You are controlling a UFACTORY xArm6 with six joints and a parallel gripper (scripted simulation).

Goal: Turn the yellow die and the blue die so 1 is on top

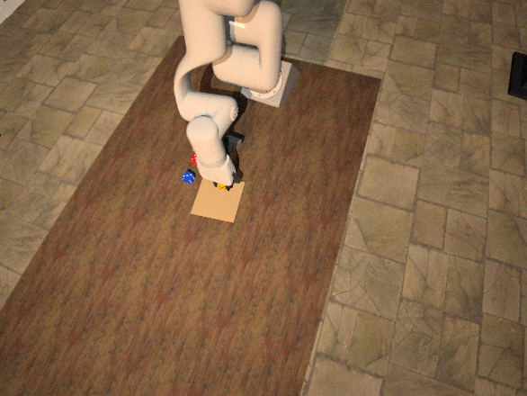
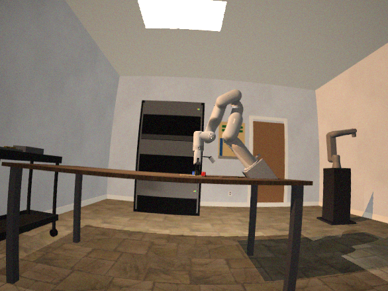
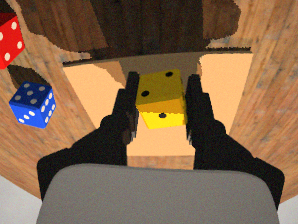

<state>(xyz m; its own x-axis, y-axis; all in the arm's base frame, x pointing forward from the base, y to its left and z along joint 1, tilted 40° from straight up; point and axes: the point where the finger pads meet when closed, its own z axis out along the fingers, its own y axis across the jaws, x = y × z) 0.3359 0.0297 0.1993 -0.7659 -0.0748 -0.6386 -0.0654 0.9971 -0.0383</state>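
My hand is 10 mm above the yellow die. Also, from my hand: red die 40 mm behind, 120 mm to the right, 10 mm below; tan mat 40 mm ahead, 20 mm below; blue die 30 mm ahead, 120 mm to the right, 10 mm below.
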